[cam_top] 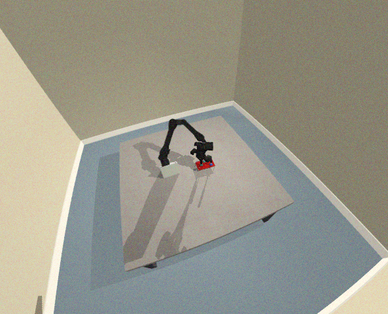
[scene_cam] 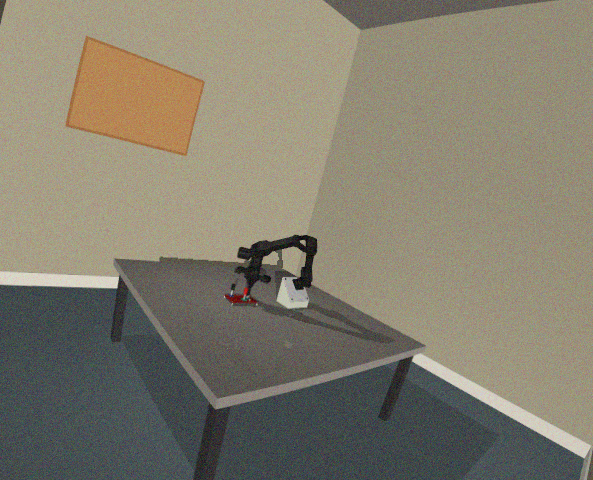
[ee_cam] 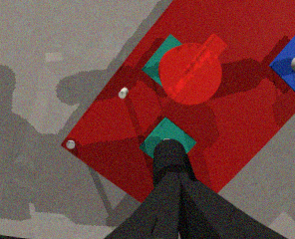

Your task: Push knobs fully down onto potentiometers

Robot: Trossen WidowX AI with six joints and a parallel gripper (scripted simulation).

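Right now the teal potentiometer is 3 cm below my gripper tip. Round my gripper tip: red knob: 4 cm ahead, 2 cm to the left.
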